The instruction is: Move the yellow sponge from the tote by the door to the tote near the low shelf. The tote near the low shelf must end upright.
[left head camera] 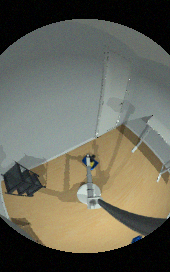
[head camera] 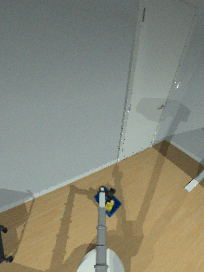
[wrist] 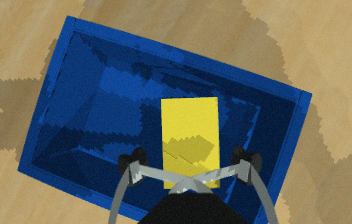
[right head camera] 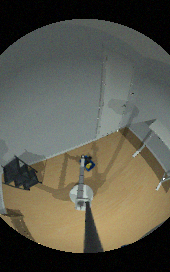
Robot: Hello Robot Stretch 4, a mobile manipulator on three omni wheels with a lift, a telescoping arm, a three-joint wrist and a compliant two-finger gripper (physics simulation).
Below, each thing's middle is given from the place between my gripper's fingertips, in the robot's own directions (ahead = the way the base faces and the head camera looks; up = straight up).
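Labels:
The yellow sponge (wrist: 190, 136) is 70 mm below my hand, and it's also 10 mm to the right of it and 10 mm ahead of it.

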